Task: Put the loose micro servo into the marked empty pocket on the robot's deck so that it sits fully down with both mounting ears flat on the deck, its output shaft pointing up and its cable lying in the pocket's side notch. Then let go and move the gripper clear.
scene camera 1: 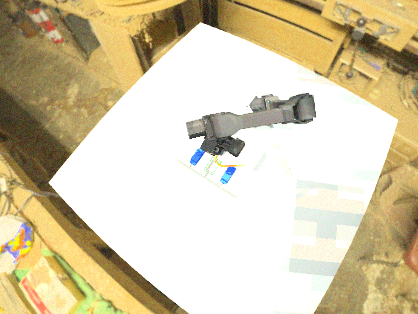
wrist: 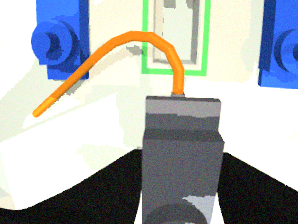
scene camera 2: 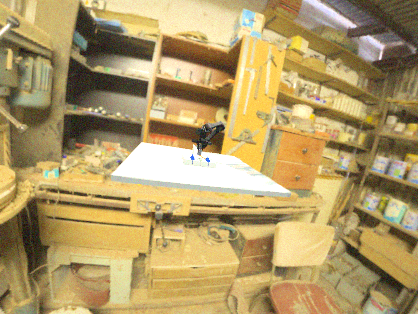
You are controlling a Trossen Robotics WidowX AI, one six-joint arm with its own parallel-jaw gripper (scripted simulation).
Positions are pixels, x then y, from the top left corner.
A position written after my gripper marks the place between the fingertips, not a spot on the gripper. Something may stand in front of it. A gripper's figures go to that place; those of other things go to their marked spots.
Labels:
My gripper [wrist: 179, 161]: 10 cm from the lens. A grey micro servo [wrist: 182, 151] is 8 cm from the lens.

